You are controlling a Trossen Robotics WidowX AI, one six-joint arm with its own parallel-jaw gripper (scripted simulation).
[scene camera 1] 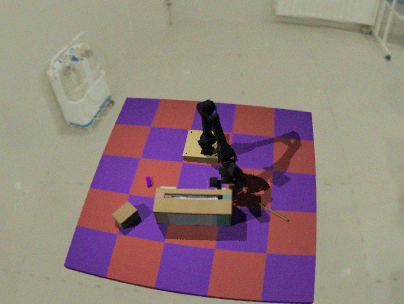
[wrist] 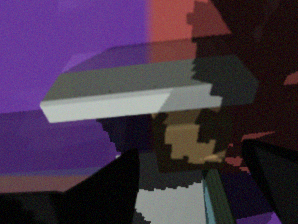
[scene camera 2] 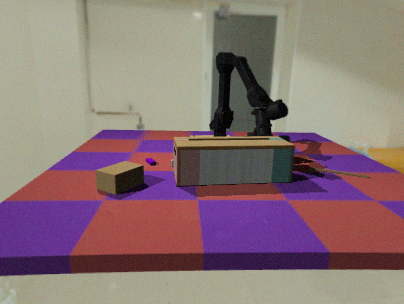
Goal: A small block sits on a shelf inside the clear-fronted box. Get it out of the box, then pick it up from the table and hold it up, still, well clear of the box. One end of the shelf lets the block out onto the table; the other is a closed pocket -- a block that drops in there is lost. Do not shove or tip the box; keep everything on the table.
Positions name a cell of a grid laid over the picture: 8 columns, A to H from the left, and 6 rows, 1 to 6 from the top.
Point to a wooden box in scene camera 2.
At E4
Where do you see a wooden box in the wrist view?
F3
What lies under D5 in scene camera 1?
A wooden box.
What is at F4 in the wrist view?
A small tan block.
